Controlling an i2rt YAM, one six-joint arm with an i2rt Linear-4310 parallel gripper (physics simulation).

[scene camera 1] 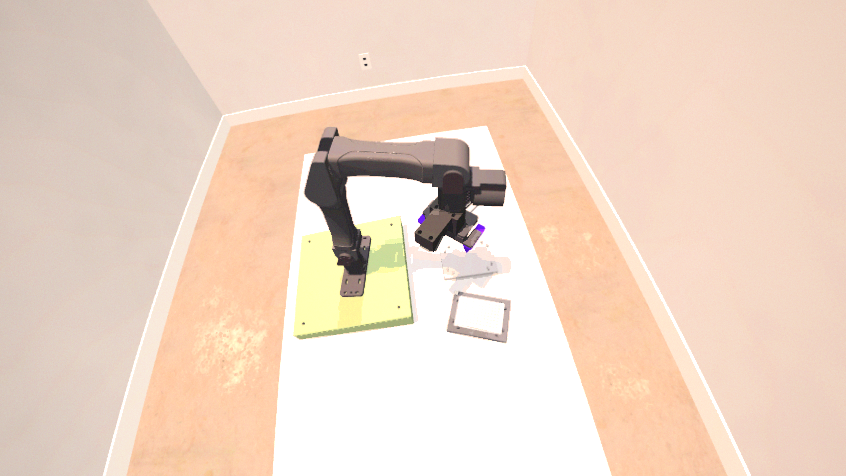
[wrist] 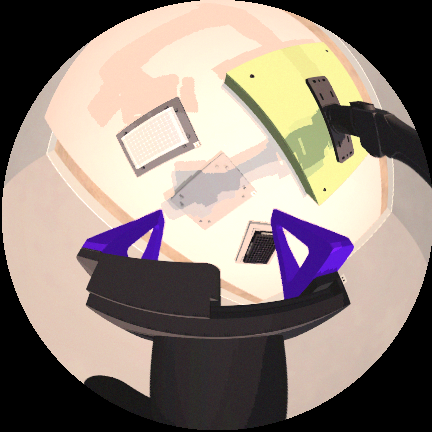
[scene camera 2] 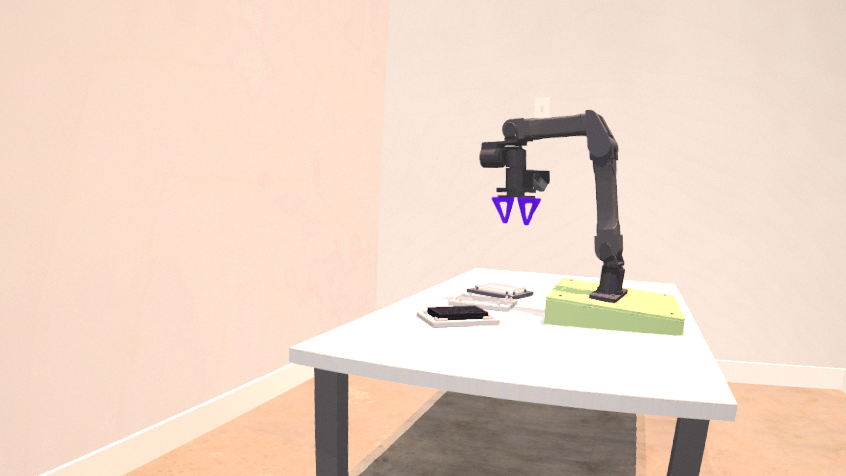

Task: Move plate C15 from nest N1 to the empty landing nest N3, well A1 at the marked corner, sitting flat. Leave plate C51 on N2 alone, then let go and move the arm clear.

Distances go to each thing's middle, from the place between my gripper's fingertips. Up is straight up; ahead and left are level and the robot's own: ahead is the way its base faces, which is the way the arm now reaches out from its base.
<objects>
Now: the translucent white gridded plate (scene camera 1: pixel 472 313) 200 mm below my hand, 110 mm to the right of it and 80 mm ahead of it. Also, from my hand: black gridded tray (scene camera 2: pixel 450 312) 290 mm to the left, 200 mm below, 20 mm ahead.
</objects>
